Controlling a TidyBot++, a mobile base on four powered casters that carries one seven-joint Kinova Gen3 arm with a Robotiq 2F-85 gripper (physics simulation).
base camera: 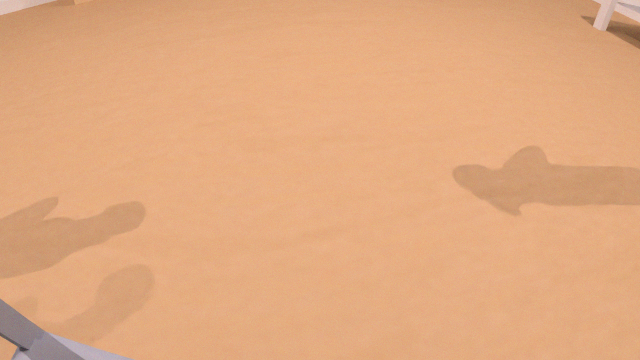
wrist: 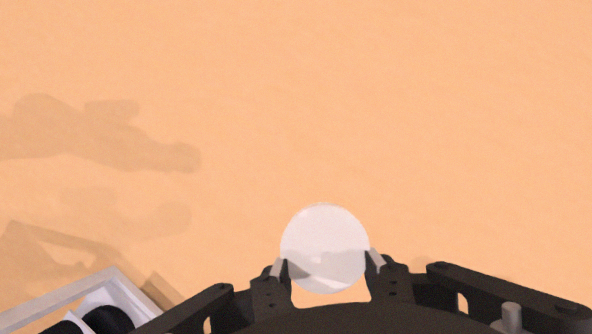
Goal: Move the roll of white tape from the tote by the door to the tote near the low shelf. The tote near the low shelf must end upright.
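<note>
The roll of white tape is a white disc at the lower middle of the wrist view. My gripper is shut on it, with one fingertip at each side of the roll. Orange-brown floor shows beyond and below the roll. My gripper does not show in the base camera view. Neither the tote by the door nor the tote near the low shelf shows in either view.
A white leg of some furniture stands on the floor at the top right of the base camera view. A pale wall base shows at the top left. Part of my base frame shows at the wrist view's lower left. Arm shadows lie on the floor.
</note>
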